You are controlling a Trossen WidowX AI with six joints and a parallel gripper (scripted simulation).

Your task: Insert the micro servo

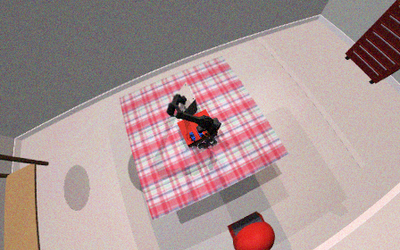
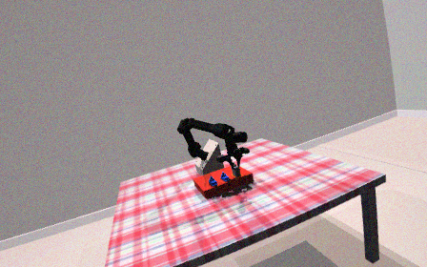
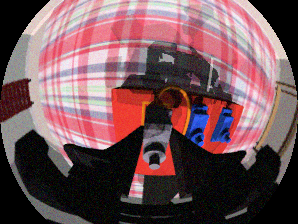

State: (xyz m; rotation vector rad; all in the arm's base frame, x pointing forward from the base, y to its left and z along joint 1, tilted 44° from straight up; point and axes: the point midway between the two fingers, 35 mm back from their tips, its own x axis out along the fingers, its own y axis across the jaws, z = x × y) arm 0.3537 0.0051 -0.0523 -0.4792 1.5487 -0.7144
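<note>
Right now my gripper tip is 130 mm past the red robot deck, 70 mm above it and 60 mm to the left of it.
</note>
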